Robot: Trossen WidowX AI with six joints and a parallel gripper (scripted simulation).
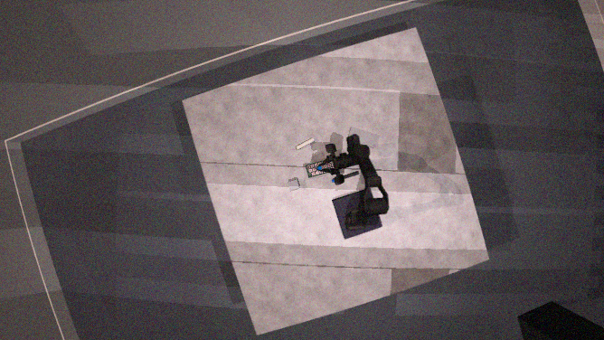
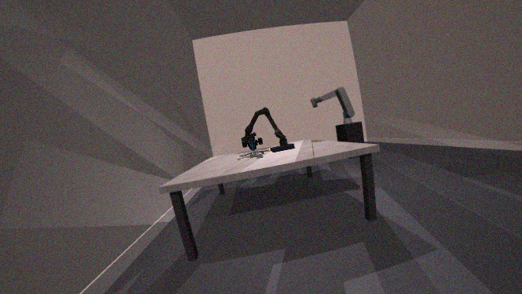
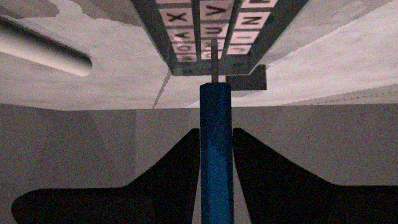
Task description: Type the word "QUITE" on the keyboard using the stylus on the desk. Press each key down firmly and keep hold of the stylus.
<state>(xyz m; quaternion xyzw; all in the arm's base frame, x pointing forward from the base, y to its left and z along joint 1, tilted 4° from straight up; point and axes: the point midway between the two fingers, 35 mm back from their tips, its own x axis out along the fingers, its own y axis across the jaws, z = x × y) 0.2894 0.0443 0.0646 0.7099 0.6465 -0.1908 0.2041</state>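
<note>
Now: gripper tip 40 mm past the small grey block, 140 mm to the right of it and 60 mm above it. Also, from my gripper tip: pale cylinder (140 mm ahead, 20 mm to the left, 70 mm below); then blue stylus (20 mm below); then grey stylus tip (50 mm below).
</note>
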